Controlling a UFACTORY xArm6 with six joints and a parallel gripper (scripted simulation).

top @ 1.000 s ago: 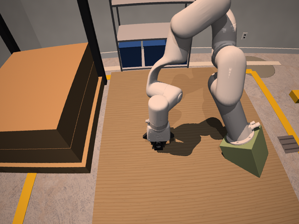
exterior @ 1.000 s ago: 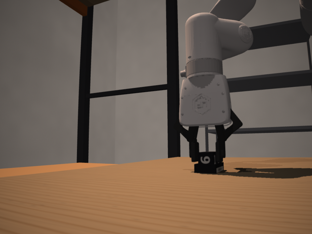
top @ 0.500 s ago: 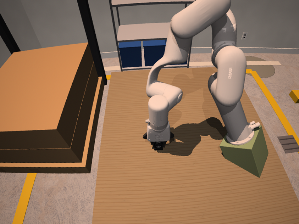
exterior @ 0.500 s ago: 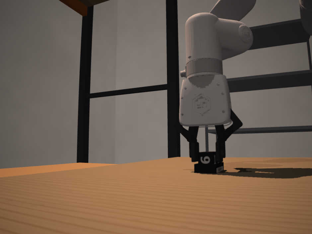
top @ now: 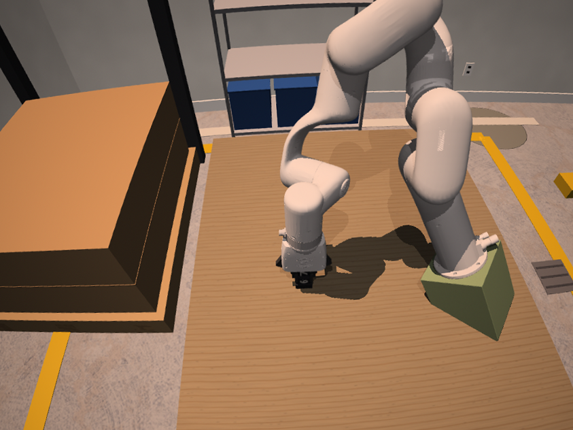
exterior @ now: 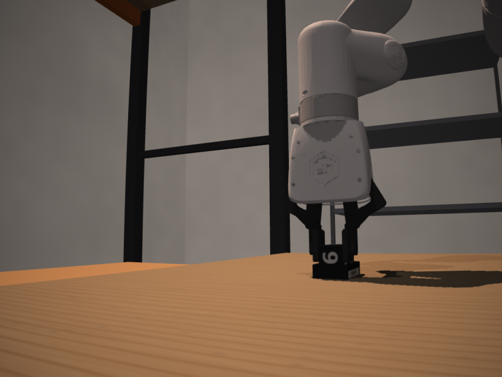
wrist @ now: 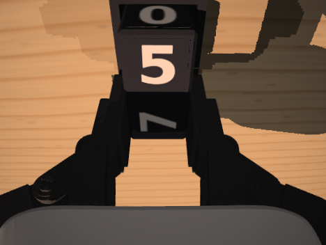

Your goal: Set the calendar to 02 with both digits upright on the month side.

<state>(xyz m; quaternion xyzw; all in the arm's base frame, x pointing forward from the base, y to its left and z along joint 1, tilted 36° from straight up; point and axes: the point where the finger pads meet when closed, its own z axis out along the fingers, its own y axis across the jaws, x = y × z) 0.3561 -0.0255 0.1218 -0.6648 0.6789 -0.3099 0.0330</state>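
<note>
Right now my hand is 1 cm above the cube. From my hand the other things lie so: black calendar tray (3 cm below, 2 cm to the right).
</note>
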